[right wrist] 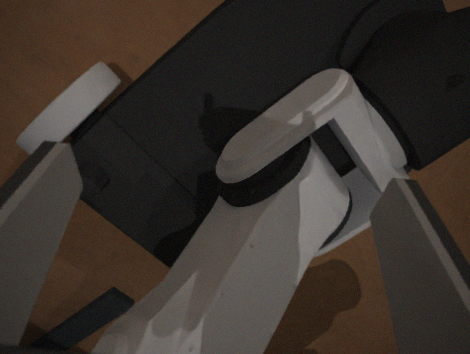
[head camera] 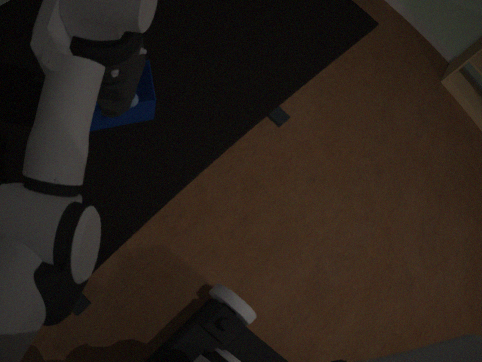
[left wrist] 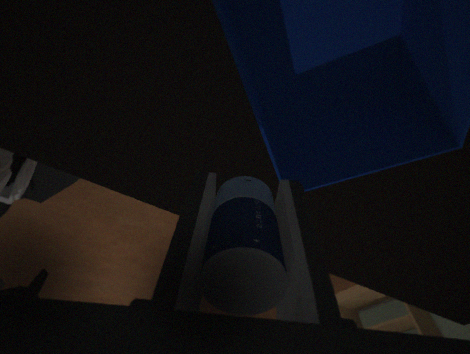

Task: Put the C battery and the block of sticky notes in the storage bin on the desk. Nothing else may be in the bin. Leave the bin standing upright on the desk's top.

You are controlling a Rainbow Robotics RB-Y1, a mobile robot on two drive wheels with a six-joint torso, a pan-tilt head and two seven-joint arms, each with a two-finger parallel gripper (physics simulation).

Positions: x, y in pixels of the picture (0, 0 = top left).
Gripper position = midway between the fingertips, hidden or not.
my left gripper: head camera 127, 99; left wrist 246, 192; not seen in the right wrist view (out of frame)
blue storage bin: head camera; left wrist; not seen in the right wrist view (out of frame)
same spot on dark desk: (right wrist: 113, 303) = (head camera: 80, 302)
same spot on blue storage bin: (left wrist: 336, 97) = (head camera: 145, 96)
